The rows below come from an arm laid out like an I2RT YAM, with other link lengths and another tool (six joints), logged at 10 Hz.
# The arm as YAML. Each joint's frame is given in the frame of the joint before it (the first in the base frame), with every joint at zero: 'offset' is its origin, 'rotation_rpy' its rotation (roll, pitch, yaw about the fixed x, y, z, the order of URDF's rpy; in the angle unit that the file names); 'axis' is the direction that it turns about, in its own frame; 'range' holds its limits. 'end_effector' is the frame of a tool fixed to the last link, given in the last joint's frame.
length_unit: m
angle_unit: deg
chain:
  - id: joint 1
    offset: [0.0, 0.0, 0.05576]
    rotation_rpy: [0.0, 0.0, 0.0]
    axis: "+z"
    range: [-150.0, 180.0]
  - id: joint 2
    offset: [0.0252, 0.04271, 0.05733]
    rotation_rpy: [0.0, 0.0, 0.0]
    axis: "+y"
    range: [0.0, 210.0]
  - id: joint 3
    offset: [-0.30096, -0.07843, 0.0]
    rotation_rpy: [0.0, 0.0, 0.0]
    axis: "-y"
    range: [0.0, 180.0]
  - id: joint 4
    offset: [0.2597, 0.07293, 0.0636]
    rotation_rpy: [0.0, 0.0, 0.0]
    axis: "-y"
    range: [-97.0, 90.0]
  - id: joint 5
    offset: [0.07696, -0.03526, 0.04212]
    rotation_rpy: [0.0, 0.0, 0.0]
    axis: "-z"
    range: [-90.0, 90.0]
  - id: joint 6
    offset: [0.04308, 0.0, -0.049]
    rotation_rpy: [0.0, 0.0, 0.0]
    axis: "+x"
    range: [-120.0, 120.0]
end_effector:
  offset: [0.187, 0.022, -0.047]
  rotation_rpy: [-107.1, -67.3, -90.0]
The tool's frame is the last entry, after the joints.
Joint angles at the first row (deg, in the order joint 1, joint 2, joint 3, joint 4, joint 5, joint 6):
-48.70 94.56 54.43 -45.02 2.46 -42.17
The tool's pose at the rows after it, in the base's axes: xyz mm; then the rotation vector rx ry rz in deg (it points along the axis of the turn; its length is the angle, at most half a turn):
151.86 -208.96 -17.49 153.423 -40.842 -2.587
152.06 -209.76 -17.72 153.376 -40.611 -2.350
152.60 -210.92 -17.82 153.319 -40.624 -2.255
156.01 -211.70 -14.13 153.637 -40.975 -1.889
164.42 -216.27 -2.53 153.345 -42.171 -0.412
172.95 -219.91 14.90 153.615 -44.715 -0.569
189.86 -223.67 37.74 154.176 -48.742 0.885
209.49 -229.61 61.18 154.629 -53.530 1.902
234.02 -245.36 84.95 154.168 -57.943 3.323
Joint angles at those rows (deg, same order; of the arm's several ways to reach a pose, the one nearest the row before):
-48.81 94.71 54.10 -44.69 2.47 -42.34
-48.86 94.67 54.02 -44.47 2.46 -42.57
-48.92 94.81 54.16 -44.38 2.46 -42.63
-48.92 94.96 55.27 -45.32 1.99 -42.45
-48.87 94.66 57.83 -47.23 1.39 -41.67
-48.95 95.42 62.70 -51.73 0.65 -39.99
-48.93 96.51 69.15 -56.76 -1.31 -37.38
-48.89 98.90 77.03 -62.14 -3.28 -34.21
-48.87 103.03 87.16 -67.28 -4.61 -31.22

